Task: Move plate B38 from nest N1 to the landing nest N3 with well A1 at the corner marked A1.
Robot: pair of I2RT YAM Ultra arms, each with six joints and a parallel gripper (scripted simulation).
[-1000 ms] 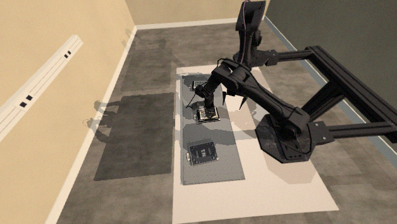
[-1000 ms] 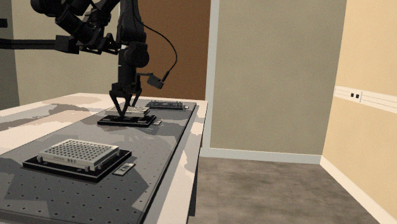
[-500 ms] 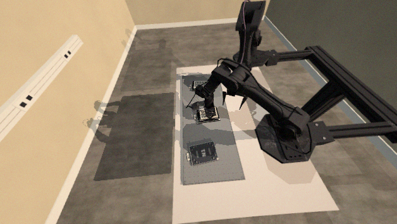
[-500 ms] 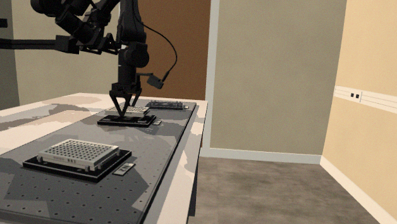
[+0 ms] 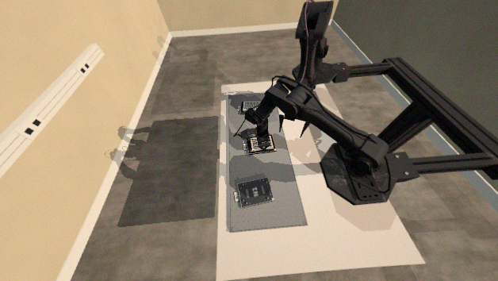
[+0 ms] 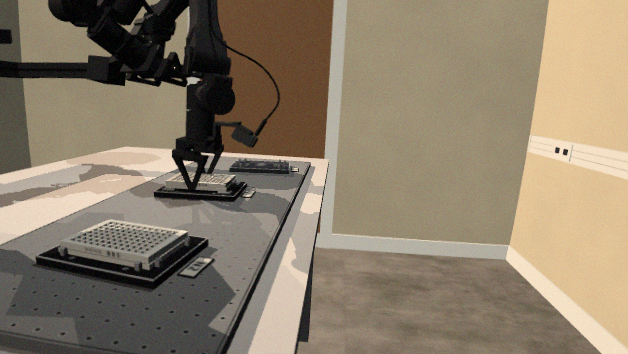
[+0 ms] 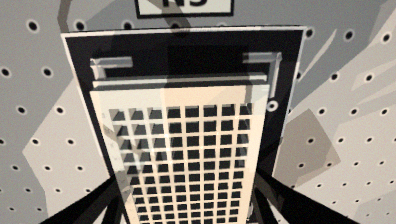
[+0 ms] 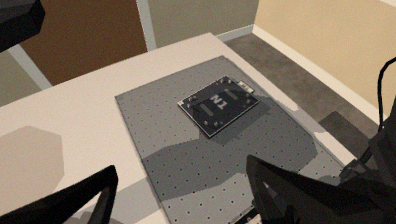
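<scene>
Now: left hand 20 mm to the left of the grey perforated deck, 20 mm short of it and 20 mm above it. Also, from my left hand: plate: 310 mm to the right, 50 mm ahead.
</scene>
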